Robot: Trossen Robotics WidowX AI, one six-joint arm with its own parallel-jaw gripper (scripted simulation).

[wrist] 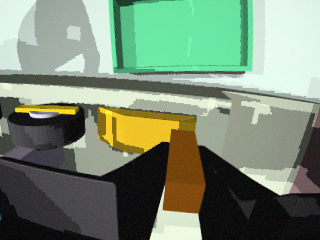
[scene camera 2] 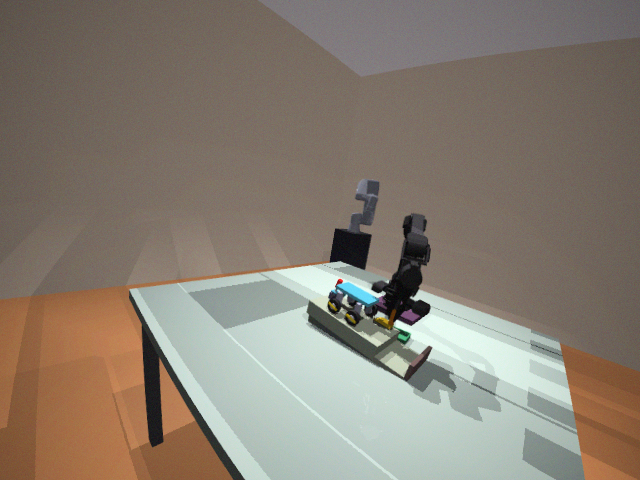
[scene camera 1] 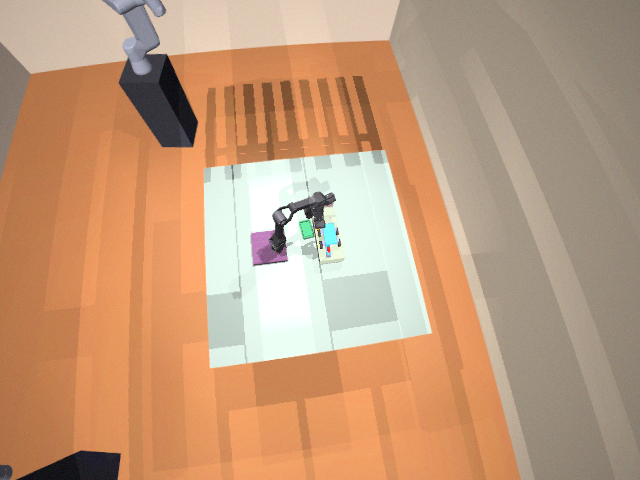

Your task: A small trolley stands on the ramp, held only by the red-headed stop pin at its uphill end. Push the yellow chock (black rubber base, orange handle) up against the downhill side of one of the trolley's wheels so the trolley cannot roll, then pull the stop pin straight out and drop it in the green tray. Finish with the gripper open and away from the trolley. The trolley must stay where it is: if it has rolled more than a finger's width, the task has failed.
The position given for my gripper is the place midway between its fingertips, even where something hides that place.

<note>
My gripper (scene camera 2: 391, 320) holds a yellow chock (wrist: 130, 131). I also see a blue-topped trolley (scene camera 2: 357, 297) and a ramp (scene camera 2: 367, 336).
My gripper also shows in the wrist view (wrist: 181, 151). The ramp also shows in the wrist view (wrist: 89, 155).
</note>
